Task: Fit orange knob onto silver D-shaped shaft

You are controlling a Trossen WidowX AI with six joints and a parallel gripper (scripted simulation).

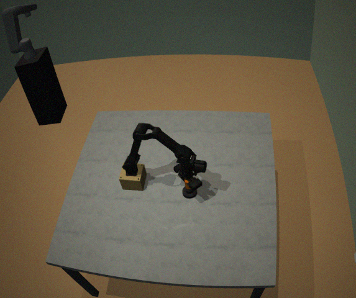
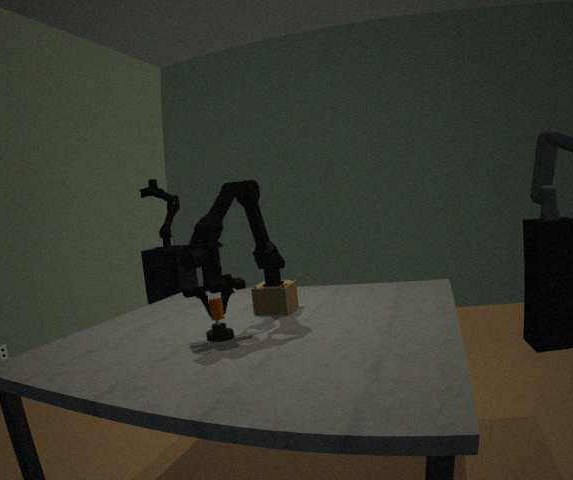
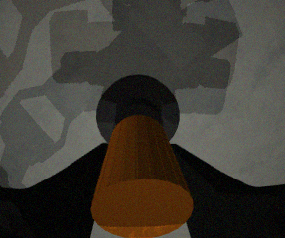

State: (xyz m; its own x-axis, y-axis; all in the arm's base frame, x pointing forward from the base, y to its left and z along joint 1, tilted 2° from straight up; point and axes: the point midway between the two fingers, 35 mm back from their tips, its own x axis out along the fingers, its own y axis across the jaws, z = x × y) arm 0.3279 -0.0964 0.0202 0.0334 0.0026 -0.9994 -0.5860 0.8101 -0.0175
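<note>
The orange knob is 3 cm above my gripper tip. Round my gripper tip: round pedestal: 4 cm below.
</note>
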